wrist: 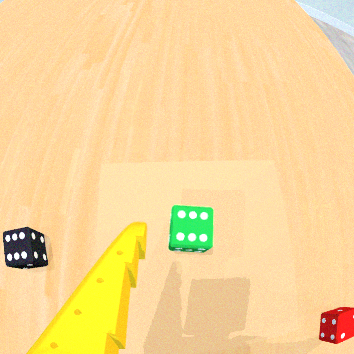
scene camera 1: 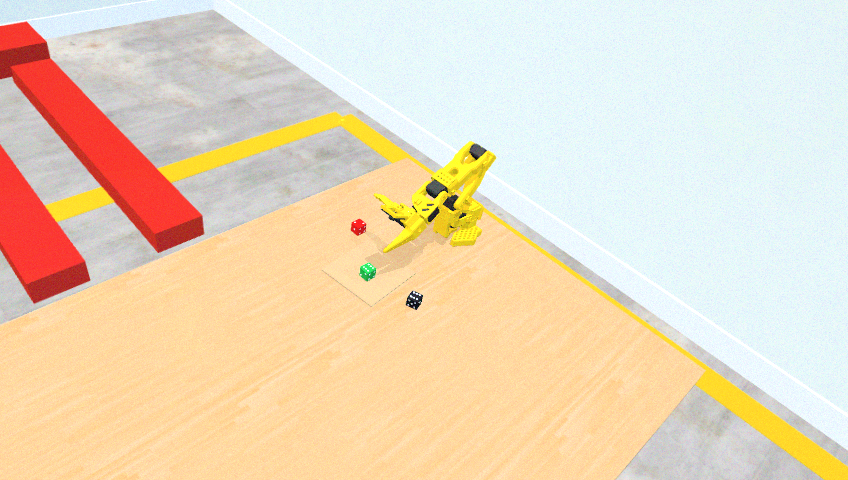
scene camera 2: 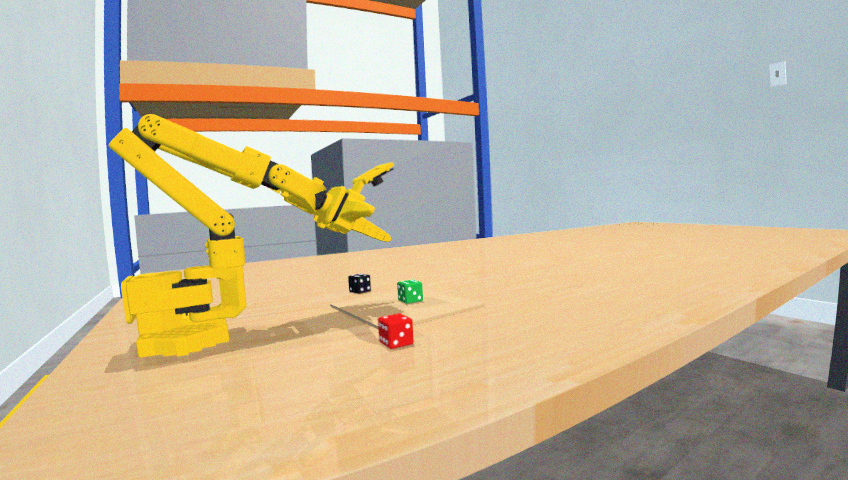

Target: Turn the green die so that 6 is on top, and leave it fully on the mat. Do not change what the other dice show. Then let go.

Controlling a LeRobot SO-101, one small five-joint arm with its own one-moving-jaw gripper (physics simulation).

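Frame: origin at the arm's base, x back, y right, z up, level; centimetres.
Seen in the pictures: hand at its tool point: (wrist: pixel 145 235) (scene camera 1: pixel 384 250) (scene camera 2: pixel 388 238); arm's base at its link origin: (scene camera 1: pixel 450 235) (scene camera 2: pixel 203 336).
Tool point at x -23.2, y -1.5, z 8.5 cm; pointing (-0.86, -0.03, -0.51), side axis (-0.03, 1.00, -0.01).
Observation:
Pixels of each thing's middle, then the offset from my tool point to it. Level surfaces: height alone.
- green die at the middle of its body: (wrist: pixel 189 229) (scene camera 2: pixel 410 291) (scene camera 1: pixel 367 271) dx -1.7, dy +2.1, dz -6.8 cm
- pale square mat at the middle of its body: (wrist: pixel 199 254) (scene camera 2: pixel 404 305) (scene camera 1: pixel 369 271) dx -0.3, dy +3.1, dz -8.3 cm
- black die at the middle of its body: (wrist: pixel 24 248) (scene camera 2: pixel 359 283) (scene camera 1: pixel 414 300) dx +1.0, dy -9.2, dz -7.2 cm
- red die at the middle of its body: (wrist: pixel 338 324) (scene camera 2: pixel 395 330) (scene camera 1: pixel 358 227) dx +6.2, dy +14.5, dz -7.2 cm
- wooden table at its surface level: dz -8.5 cm
The green die (scene camera 1: pixel 367 271) (scene camera 2: pixel 410 291) (wrist: pixel 191 228) lies flat and fully on the pale square mat (scene camera 1: pixel 373 295) (scene camera 2: pixel 443 305) (wrist: pixel 132 185), with six pips on its top face. My gripper (scene camera 1: pixel 381 223) (scene camera 2: pixel 390 202) is fully open and empty, above and to the robot's side of the die, touching nothing. In the wrist view one notched jaw shows left of the die; the moving jaw is out of the picture. The black die (scene camera 1: pixel 414 299) (scene camera 2: pixel 359 283) (wrist: pixel 25 248) and the red die (scene camera 1: pixel 358 226) (scene camera 2: pixel 395 330) (wrist: pixel 337 325) rest off the mat on opposite sides.
The wooden table (scene camera 1: pixel 297 386) (scene camera 2: pixel 565 285) (wrist: pixel 50 110) carries the arm and dice. Its front edge shows in scene camera 2. Red beams (scene camera 1: pixel 107 148) lie beyond the table in scene camera 1. A blue and orange rack (scene camera 2: pixel 483 178) stands behind the table.

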